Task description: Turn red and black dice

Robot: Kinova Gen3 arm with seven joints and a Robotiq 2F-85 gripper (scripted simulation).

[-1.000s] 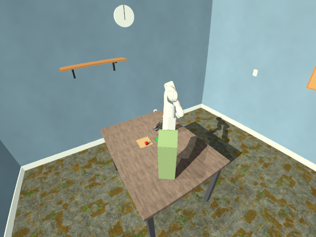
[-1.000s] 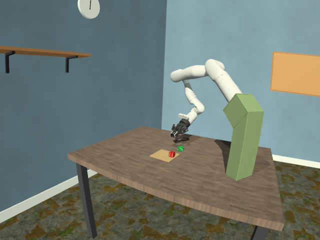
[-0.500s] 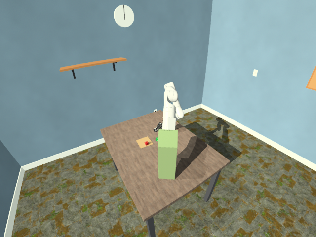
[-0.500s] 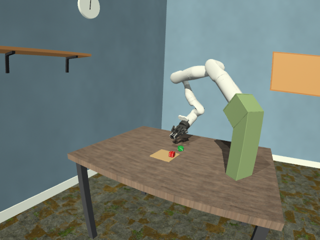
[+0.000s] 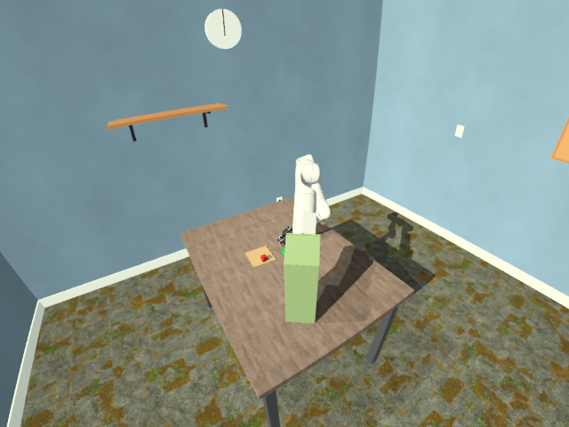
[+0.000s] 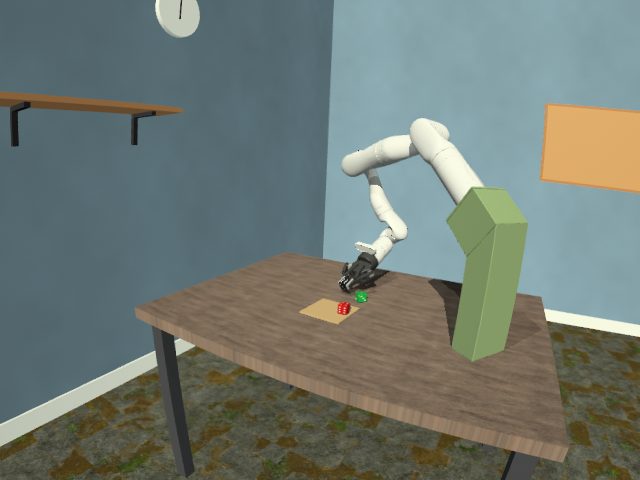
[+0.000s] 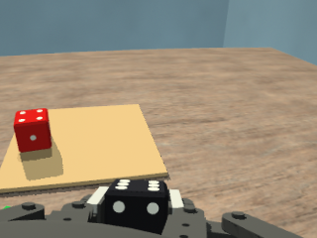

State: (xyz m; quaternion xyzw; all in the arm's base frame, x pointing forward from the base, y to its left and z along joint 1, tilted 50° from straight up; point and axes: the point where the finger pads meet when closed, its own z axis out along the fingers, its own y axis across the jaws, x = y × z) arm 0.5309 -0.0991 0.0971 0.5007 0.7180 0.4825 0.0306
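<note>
Right now the green die is 70 mm behind my hand, 20 mm to the left of it and 30 mm below it. The rest, counted from my hand: black die right at my hand; then tan mat 20 mm behind, 160 mm to the left, 40 mm below; then red die 60 mm behind, 150 mm to the left, 30 mm below.
</note>
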